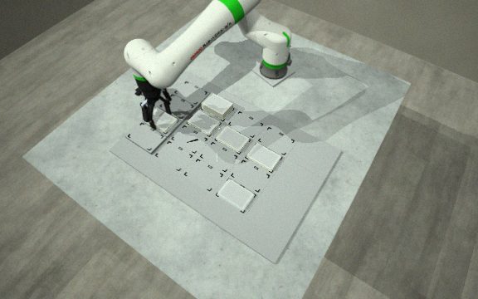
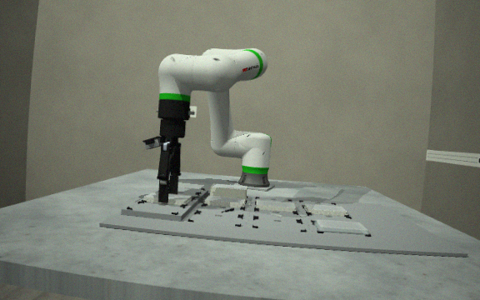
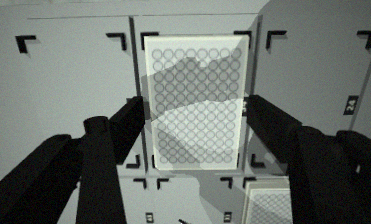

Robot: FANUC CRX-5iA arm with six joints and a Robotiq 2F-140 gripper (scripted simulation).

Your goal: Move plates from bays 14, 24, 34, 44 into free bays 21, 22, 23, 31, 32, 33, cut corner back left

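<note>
The thin black stick lies 18 cm to the left of my hand and 4 cm below it. Also, from my hand: sealed deep-well block 21 cm behind, 16 cm to the left, 2 cm below; then plate 49 cm to the left, 11 cm ahead, 4 cm below; then white tip 33 cm to the left, 4 cm below, 1 cm ahead.
</note>
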